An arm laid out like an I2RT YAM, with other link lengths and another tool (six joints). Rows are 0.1 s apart.
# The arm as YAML. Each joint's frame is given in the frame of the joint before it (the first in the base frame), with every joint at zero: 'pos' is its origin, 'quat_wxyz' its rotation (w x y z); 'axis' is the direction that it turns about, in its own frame. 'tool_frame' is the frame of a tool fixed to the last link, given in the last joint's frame.
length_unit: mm
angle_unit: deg
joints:
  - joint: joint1
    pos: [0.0, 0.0, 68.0]
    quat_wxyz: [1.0, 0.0, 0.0, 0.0]
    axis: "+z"
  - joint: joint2
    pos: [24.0, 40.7, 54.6]
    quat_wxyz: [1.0, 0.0, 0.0, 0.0]
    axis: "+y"
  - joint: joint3
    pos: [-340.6, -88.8, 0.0]
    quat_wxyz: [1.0, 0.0, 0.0, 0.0]
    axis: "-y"
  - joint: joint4
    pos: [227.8, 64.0, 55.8]
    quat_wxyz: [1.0, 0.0, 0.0, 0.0]
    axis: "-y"
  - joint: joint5
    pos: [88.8, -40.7, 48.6]
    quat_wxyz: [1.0, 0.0, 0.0, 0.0]
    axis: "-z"
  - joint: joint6
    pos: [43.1, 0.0, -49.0]
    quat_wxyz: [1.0, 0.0, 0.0, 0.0]
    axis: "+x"
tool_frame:
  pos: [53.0, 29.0, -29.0]
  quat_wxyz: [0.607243, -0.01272, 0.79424, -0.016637]
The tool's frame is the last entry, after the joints.
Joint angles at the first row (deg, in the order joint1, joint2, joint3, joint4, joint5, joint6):
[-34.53 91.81 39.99 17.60 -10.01 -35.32]
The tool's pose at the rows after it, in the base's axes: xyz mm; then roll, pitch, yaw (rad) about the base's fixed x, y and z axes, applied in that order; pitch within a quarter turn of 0, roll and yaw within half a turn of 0:
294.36, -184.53, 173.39, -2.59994, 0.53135, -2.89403
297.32, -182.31, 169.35, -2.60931, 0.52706, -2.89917
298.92, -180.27, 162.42, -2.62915, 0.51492, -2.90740
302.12, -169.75, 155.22, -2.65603, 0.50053, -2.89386
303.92, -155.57, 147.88, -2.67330, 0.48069, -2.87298
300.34, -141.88, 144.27, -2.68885, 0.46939, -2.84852
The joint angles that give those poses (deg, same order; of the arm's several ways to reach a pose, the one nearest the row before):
[-30.82 92.86 39.60 17.58 -5.99 -34.95]
[-30.20 93.64 39.49 18.02 -5.56 -34.44]
[-29.79 94.76 39.31 18.18 -5.45 -34.07]
[-28.11 95.55 38.85 17.95 -5.59 -33.63]
[-25.74 95.95 37.82 17.98 -4.98 -33.26]
[-23.93 95.18 36.33 17.71 -5.09 -33.13]

